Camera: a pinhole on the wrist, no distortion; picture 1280 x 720 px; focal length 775.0 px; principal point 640.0 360.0 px. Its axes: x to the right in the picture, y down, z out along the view. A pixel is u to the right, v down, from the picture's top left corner.
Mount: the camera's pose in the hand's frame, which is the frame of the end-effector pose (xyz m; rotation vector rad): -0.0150 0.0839 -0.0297 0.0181 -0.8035 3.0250
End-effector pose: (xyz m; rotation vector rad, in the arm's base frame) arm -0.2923 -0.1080 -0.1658 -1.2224 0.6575 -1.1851
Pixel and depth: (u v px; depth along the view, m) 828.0 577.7 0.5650
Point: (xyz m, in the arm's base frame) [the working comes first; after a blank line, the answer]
In the camera's frame: 0.1371 0.1587 0.5650

-0.1045 0.1975 0.2244
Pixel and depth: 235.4 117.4 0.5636
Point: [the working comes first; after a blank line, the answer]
In the camera's frame: -0.2942 -0.1764 0.5636

0.2665 -0.1774 0.0825
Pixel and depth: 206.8 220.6 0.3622
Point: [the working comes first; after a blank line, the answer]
In the camera's frame: -0.2025 -0.0651 0.3622

0.0342 -0.1707 -0.0031
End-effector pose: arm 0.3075 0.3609 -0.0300 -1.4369 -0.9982 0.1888
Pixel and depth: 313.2 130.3 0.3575
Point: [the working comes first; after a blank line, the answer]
In the camera's frame: -0.1507 -0.1060 0.3575

0.1720 0.6938 -0.0217
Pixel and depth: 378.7 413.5 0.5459
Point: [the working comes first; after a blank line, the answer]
In the camera's frame: -0.1841 0.0377 0.5459

0.0340 0.7399 0.1682
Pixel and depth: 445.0 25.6 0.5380
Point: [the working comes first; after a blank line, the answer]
In the camera's frame: -0.1354 -0.2321 0.5380

0.0285 0.8500 -0.0830
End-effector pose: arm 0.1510 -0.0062 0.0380 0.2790 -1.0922 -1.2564
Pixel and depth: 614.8 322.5 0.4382
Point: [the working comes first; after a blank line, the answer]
In the camera's frame: -0.0142 -0.0212 0.4382

-0.2023 0.0856 0.1398
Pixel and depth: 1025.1 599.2 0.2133
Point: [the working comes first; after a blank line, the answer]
In the camera's frame: 0.1060 0.0658 0.2133

0.0159 0.1160 -0.0152
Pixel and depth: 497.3 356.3 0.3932
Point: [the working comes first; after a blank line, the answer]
In the camera's frame: -0.0724 -0.0019 0.3932

-0.1656 0.0195 0.1476
